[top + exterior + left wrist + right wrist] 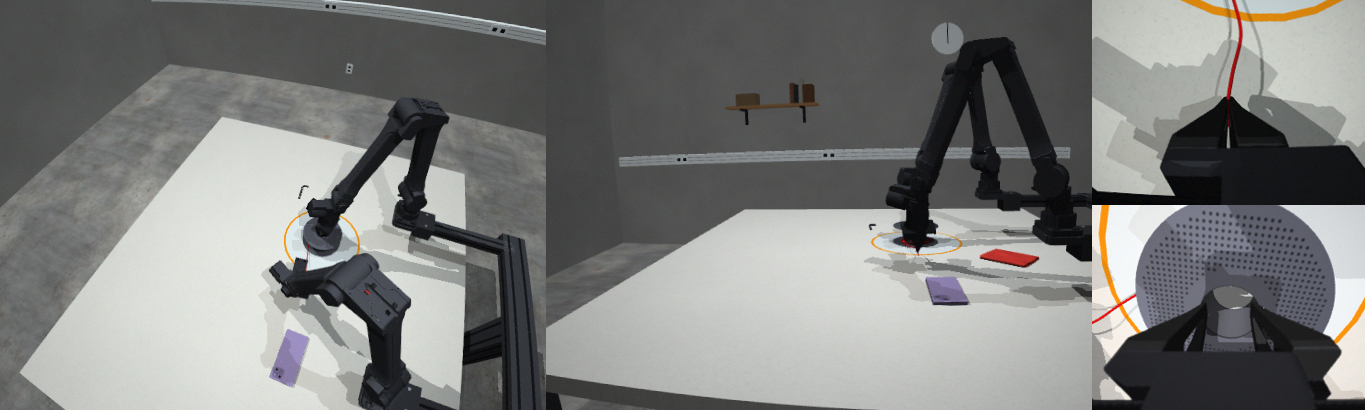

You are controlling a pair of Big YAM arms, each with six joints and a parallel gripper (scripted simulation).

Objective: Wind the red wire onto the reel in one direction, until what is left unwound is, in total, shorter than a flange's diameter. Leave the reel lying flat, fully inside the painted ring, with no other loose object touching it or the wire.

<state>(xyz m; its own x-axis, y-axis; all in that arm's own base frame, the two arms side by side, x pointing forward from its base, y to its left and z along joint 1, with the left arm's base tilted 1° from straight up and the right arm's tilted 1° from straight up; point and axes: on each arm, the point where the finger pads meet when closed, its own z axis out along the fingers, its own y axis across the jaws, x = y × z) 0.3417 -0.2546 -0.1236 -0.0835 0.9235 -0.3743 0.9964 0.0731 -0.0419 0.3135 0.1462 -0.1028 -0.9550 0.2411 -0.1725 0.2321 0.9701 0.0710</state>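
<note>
My right gripper is now 3 cm above the dark grey reel. The rest, counted from my right hand: orange painted ring 6 cm below; small black hex key 17 cm ahead, 26 cm to the right, 6 cm below.
</note>
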